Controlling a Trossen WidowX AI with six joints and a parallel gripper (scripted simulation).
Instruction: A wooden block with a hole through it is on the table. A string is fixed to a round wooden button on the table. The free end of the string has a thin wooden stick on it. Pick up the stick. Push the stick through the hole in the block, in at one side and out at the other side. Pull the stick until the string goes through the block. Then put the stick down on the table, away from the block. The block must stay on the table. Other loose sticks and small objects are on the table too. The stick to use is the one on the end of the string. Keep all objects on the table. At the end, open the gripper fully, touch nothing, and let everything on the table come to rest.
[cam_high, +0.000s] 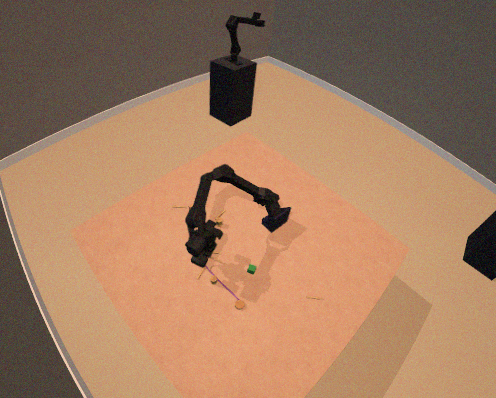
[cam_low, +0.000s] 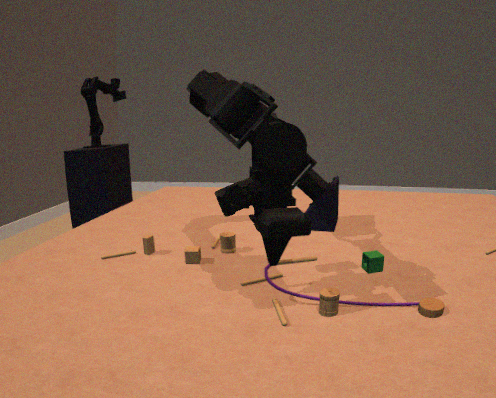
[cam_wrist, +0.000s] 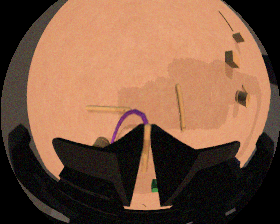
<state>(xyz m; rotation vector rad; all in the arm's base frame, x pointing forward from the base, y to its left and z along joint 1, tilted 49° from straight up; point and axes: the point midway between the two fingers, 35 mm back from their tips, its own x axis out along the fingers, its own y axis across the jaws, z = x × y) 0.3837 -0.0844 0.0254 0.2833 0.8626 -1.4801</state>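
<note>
Right now my gripper tip is 100 mm past the green block, 170 mm to the right of it and 40 mm above it. Also, from my gripper tip: round wooden button: 60 mm ahead, 240 mm to the left, 50 mm below; wooden cylinder: 50 mm ahead, 90 mm to the left, 40 mm below; wooden cube: 120 mm behind, 170 mm to the right, 40 mm below.
</note>
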